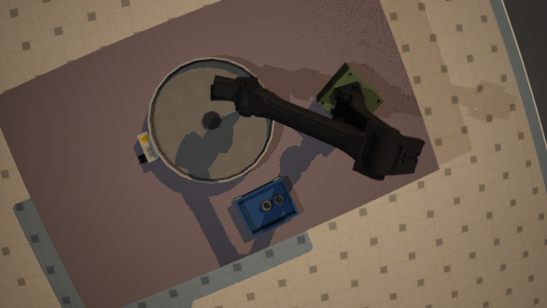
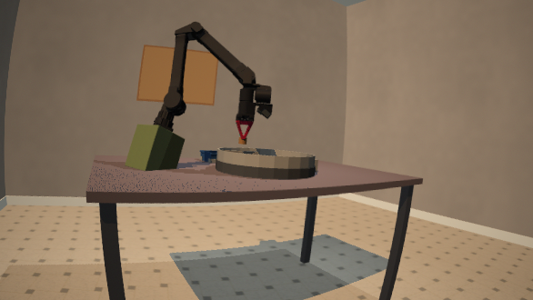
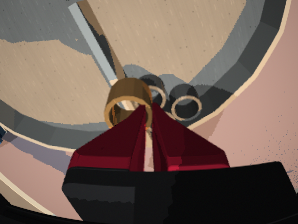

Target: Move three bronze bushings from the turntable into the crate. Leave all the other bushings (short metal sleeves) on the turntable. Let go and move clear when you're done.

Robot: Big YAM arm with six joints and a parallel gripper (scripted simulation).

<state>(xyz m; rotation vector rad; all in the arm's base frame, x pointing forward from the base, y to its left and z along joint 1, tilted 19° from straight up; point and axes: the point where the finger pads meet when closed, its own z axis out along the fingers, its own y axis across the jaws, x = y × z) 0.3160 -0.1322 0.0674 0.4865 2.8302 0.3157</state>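
My gripper is now 40 mm short of the blue crate, 390 mm to the right of it and 120 mm above it. Round my hand: turntable 130 mm ahead, 40 mm to the left, 90 mm below.
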